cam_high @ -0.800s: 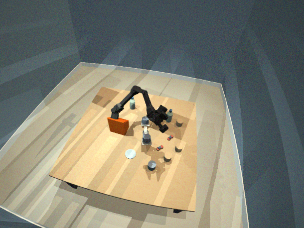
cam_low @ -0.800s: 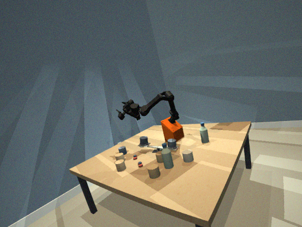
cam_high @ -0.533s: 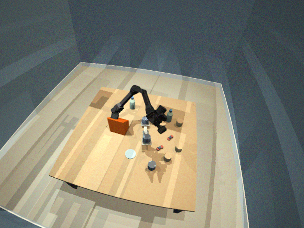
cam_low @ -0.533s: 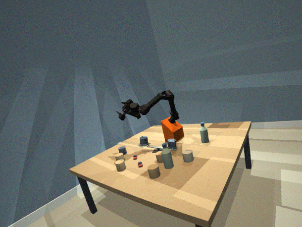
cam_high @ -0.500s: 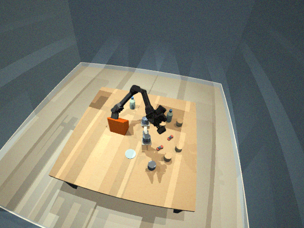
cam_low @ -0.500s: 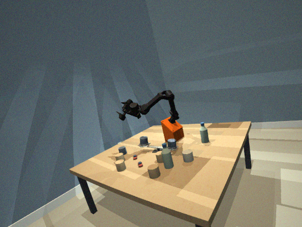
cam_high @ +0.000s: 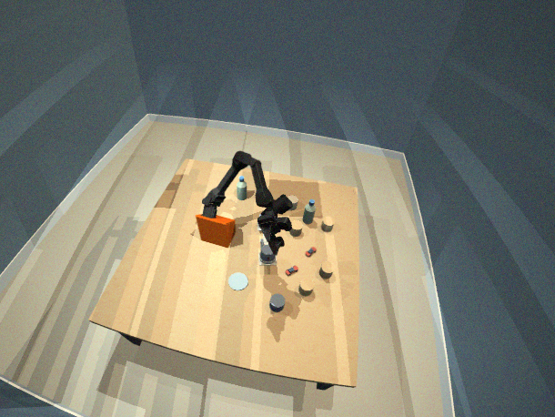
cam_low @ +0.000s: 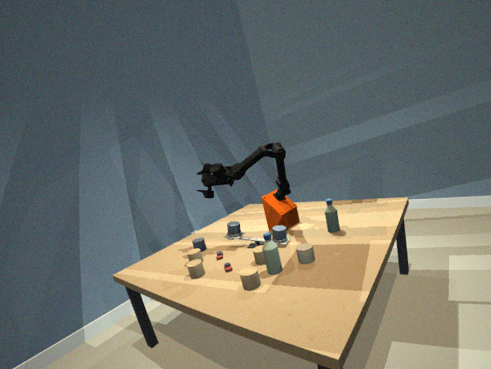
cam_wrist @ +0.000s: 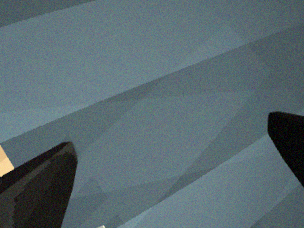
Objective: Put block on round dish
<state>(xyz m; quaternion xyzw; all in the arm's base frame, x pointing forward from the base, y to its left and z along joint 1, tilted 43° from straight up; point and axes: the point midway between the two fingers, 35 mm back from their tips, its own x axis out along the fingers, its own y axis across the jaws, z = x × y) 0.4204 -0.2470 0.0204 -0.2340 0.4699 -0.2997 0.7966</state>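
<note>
My gripper tip is 38 cm to the right of the grey block, 35 cm above it and 16 cm past it. From my gripper tip the other things lie so: pale cylinder 60 cm to the left, 36 cm below, 9 cm behind; then pale beam 36 cm below, 26 cm to the left, 11 cm behind; then pale round dish 39 cm below, 16 cm behind.
</note>
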